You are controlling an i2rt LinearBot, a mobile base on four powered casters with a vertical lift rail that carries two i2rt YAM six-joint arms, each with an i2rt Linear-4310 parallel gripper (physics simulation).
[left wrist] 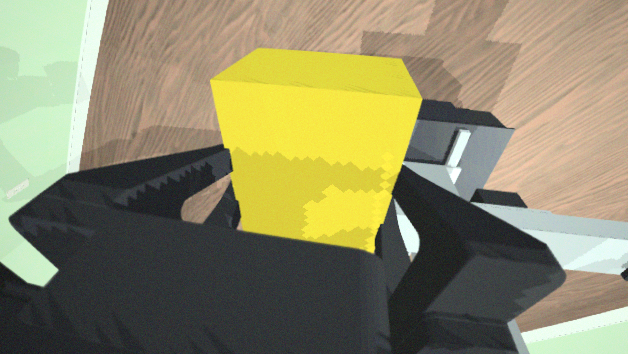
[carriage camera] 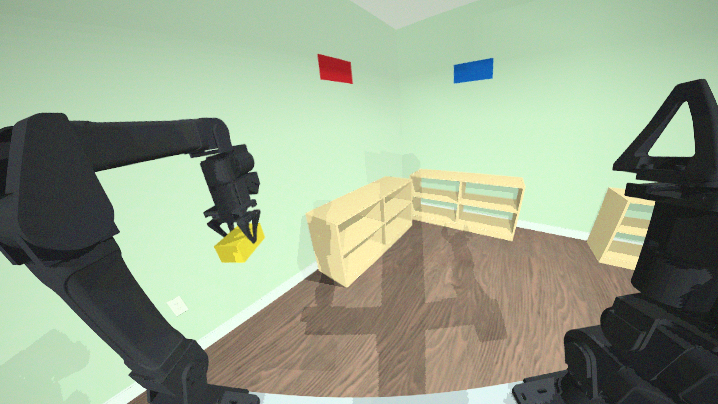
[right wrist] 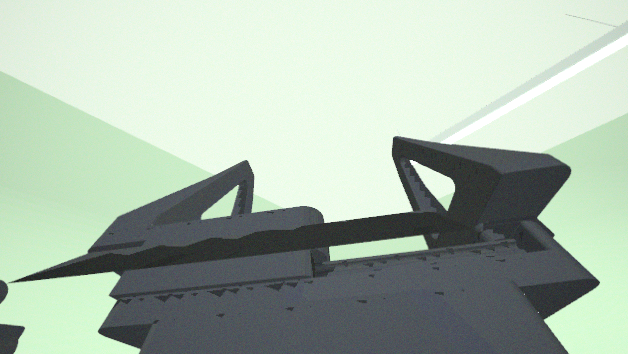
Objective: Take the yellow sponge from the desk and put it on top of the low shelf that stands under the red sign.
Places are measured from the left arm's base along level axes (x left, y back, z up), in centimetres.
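Where they show: left gripper, between the fingertips: (left wrist: 317, 155) (carriage camera: 244, 242); right gripper, between the fingertips: (right wrist: 319, 156); right arm's base, origin of its link: (carriage camera: 578, 401).
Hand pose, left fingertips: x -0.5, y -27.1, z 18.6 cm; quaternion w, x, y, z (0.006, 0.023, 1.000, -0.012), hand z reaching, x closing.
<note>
Each offset is from my left fingertips to the centre of the thing. Level surfaces: height alone.
The yellow sponge {dx +0.0, dy +0.7, dz +0.7 cm} (carriage camera: 235, 247) (left wrist: 320, 125) is held in the air between the fingers of my left gripper (carriage camera: 237, 232) (left wrist: 317, 155), which is shut on it. In the carriage camera the sponge is seen against the green wall, left of the low shelf (carriage camera: 327, 246). That shelf is pale wood, stands along the left wall and has a flat top. The red sign {dx -12.3, dy -151.7, dz +76.0 cm} (carriage camera: 335, 68) is on the wall above it. My right gripper (right wrist: 319, 156) is open and empty, raised at the right of the carriage camera. The desk does not show in these views.
A second low shelf (carriage camera: 460, 200) stands at the corner under the blue sign (carriage camera: 473, 70). Another shelf (carriage camera: 606, 221) is at the right, partly hidden by my right arm. A wall socket {dx +86.5, dy -25.1, dz -59.0 cm} (carriage camera: 177, 306) is low on the left wall. Shadows of the robot fall on the wooden floor {dz -99.0 cm} (carriage camera: 542, 291).
</note>
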